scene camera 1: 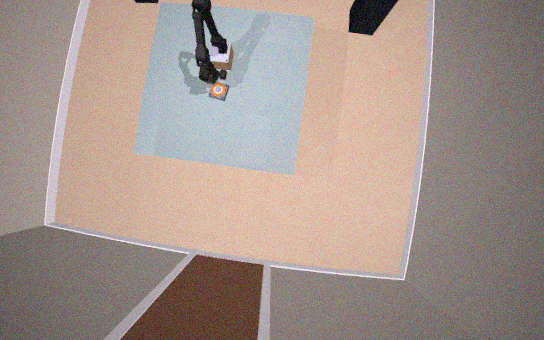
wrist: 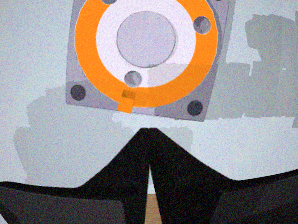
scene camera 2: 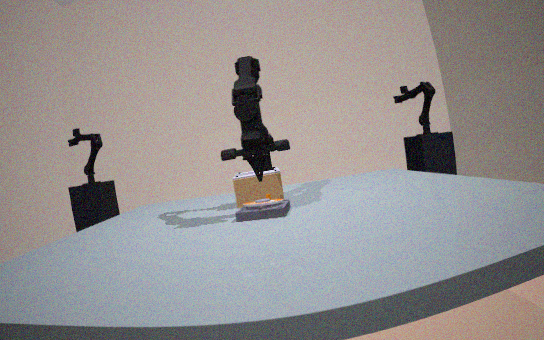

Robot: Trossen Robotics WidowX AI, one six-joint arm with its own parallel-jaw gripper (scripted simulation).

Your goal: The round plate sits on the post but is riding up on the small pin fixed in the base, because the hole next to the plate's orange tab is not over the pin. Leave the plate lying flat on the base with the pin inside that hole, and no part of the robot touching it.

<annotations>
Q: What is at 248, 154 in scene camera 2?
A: The gripper.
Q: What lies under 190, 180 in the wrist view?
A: The gripper.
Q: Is the gripper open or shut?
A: Shut.
</annotations>
